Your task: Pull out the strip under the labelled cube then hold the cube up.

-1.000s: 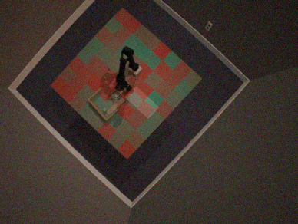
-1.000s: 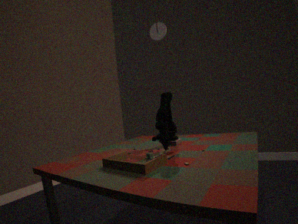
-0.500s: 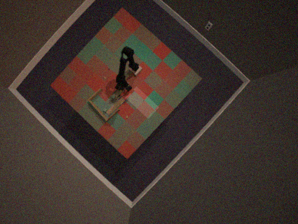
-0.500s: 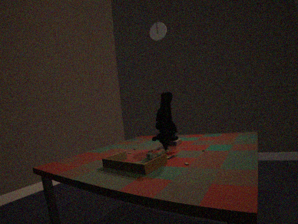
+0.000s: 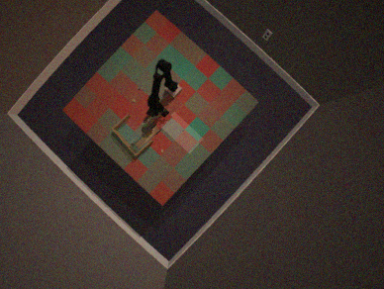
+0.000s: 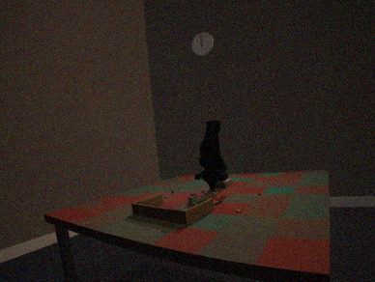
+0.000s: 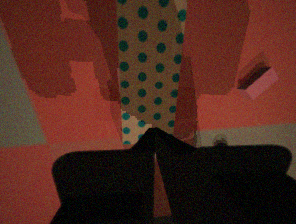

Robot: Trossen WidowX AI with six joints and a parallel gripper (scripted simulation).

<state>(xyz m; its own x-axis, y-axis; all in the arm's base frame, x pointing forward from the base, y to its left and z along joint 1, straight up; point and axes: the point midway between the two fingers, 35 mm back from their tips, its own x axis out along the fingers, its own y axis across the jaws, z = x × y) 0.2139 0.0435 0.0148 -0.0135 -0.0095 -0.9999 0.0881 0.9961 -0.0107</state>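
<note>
Now: gripper tip 10 cm short of the dotted strip, 1 cm to the left of it and 1 cm above it. Round my gripper tip: purplish block (11 cm to the right, 3 cm ahead, 1 cm below).
</note>
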